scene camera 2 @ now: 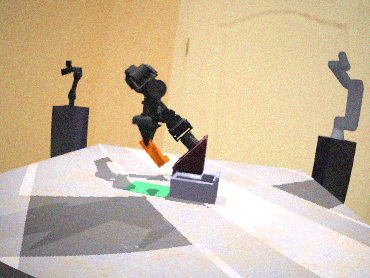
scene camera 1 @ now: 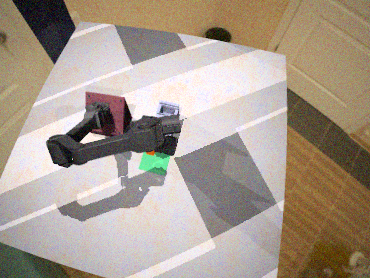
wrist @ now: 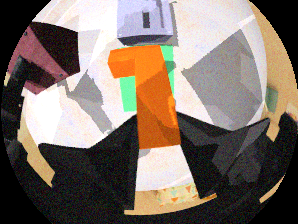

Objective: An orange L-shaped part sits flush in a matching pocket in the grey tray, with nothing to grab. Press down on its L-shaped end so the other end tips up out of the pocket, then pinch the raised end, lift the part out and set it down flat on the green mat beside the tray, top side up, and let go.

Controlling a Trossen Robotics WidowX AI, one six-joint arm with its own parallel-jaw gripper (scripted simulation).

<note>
My gripper [scene camera 2: 147,145] carries an orange L-shaped part [wrist: 157,126]. Further things: a green mat [wrist: 128,92].
My gripper also shows in the wrist view [wrist: 155,117].
</note>
